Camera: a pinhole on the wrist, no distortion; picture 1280 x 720 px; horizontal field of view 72.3 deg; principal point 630.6 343.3 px. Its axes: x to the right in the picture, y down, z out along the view. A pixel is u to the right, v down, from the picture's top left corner.
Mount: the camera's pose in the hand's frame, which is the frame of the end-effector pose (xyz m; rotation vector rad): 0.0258 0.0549 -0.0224 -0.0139 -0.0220 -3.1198
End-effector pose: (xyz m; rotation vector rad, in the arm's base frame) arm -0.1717 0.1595 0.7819 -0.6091 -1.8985 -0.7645
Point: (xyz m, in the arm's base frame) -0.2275 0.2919 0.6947
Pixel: 983.4 470.7
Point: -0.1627 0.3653 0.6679
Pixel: 1123.1 77.9
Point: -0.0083 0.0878 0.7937
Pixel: behind the camera
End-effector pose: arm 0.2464 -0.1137 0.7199 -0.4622 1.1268 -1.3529
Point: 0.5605 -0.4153 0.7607
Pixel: 240.0 349.6
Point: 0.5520 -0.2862 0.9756
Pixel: 668.1 638.8
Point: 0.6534 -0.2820 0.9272
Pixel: 666.2 441.8
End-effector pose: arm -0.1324 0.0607 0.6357 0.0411 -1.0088 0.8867
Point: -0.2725 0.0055 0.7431
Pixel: 691.9 511.9
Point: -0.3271 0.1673 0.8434
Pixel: 70.5 106.0
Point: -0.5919 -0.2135 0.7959
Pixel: 925.2 332.7
